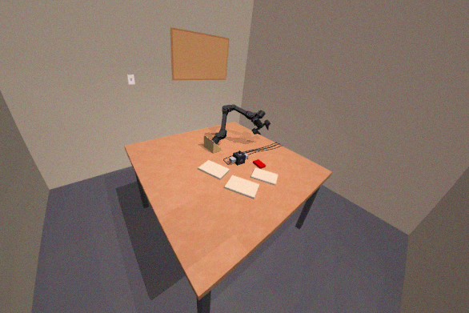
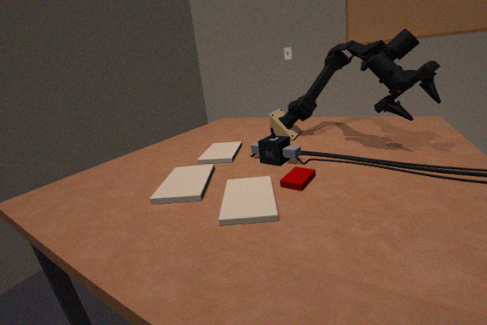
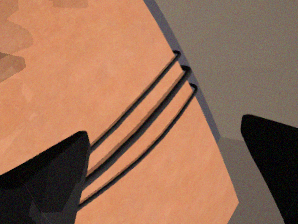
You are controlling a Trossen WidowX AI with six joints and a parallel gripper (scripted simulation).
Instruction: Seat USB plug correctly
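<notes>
Now: gripper tip 11 cm short of the USB socket, 41 cm to the left of it and 7 cm above it. Round my gripper tip: red block 24 cm ahead, 29 cm to the right, 13 cm below.
</notes>
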